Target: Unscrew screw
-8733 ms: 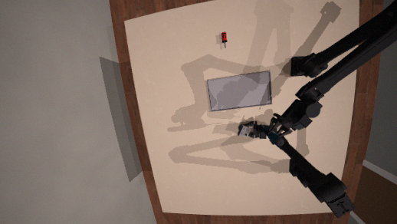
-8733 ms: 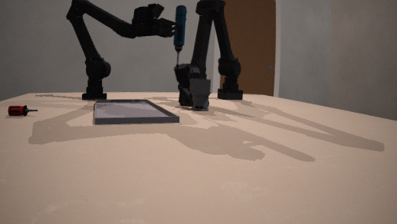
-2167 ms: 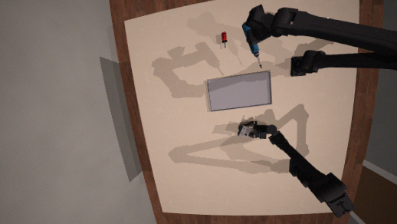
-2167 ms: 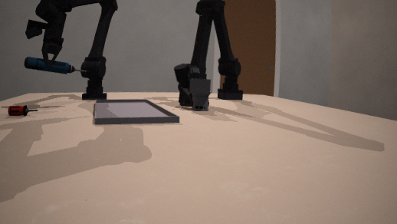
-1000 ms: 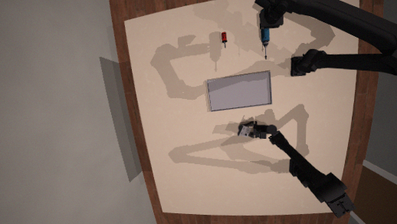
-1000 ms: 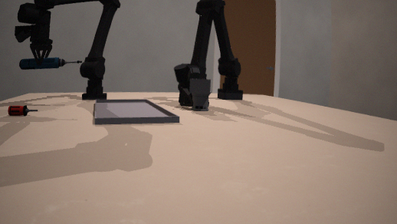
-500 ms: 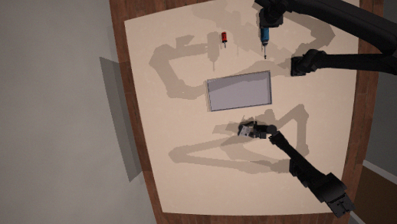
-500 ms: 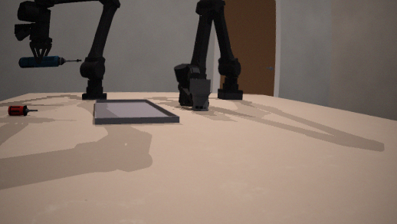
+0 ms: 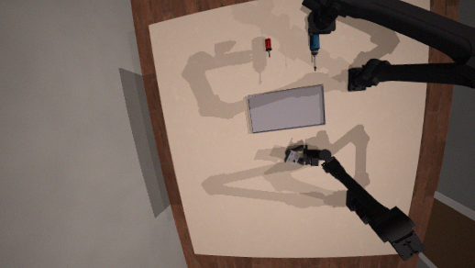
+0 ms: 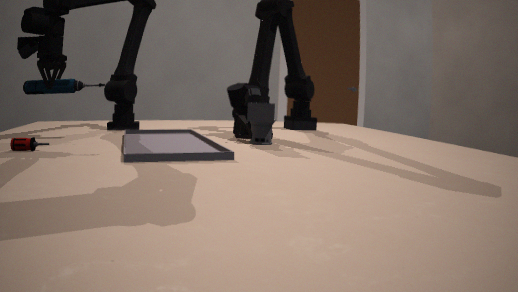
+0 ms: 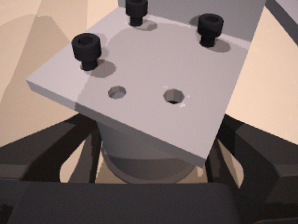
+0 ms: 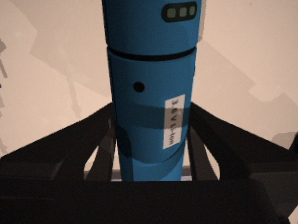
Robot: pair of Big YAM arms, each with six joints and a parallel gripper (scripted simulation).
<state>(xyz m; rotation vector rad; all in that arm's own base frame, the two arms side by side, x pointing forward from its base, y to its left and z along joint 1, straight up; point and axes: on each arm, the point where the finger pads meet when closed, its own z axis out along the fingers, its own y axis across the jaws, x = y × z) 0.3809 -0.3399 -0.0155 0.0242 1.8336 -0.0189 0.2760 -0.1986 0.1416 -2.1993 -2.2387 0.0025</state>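
My left gripper is now 1 cm below the grey joint module. Round my left hand: grey bracket: 5 cm above; then screwdriver bit: 11 cm behind, 47 cm to the right, 13 cm above; then shallow grey tray: 1 cm ahead, 26 cm to the right, 2 cm below.
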